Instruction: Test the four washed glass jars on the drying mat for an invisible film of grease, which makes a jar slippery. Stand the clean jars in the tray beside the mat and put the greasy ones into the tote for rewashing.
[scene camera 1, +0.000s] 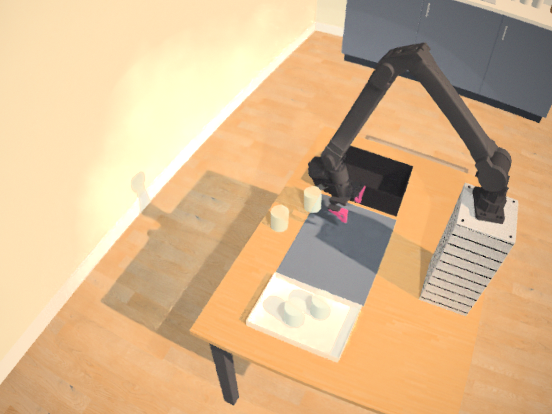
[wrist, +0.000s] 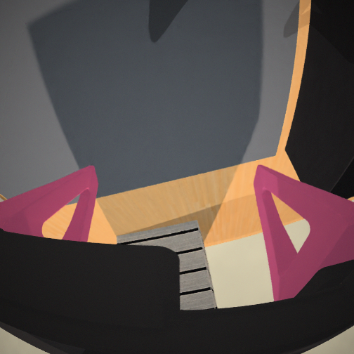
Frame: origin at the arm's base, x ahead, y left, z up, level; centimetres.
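Where they show: gripper, fingertip midpoint: (scene camera 1: 351, 212); arm's base at its link origin: (scene camera 1: 487, 206).
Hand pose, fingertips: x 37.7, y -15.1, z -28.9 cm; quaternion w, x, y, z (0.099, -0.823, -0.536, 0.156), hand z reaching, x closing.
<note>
Each offset is from my fingertips to the top centre of the thing. "pt": to the spot under its first point. Level surfaces: height alone.
A pale jar {dx +14.7, dy -8.3, dz -2.1 cm} (scene camera 1: 312, 200) stands upright at the mat's far left corner, close beside my wrist; whether its base is on the mat is unclear. A second jar {dx +24.2, dy +3.6, dz -2.6 cm} (scene camera 1: 279, 219) stands upright on the bare wood left of the grey mat {dz -9.6 cm} (scene camera 1: 345, 250) (wrist: 150, 100). Two more jars {dx +11.1, dy +39.5, dz -2.4 cm} (scene camera 1: 294, 313) {dx +3.7, dy +35.0, dz -2.4 cm} (scene camera 1: 319, 307) stand near each other in the white tray {dx +7.8, dy +38.6, dz -6.9 cm} (scene camera 1: 294, 340). My gripper (scene camera 1: 351, 205) (wrist: 175, 173) is open and empty, its pink fingers wide apart above the mat's far end, near the black tote {pt dx -18.6, dy -16.3, dz -0.2 cm} (scene camera 1: 406, 190) (wrist: 322, 100). No jar shows in the wrist view.
The wooden table {dz -9.9 cm} (scene camera 1: 420, 340) (wrist: 165, 192) carries the mat, tray and tote. My arm rises over the tote and hides part of it. The arm's base stands on a grey slatted pedestal (scene camera 1: 465, 265) (wrist: 192, 280) at the right. A thin bar (scene camera 1: 416, 154) lies beyond the tote.
</note>
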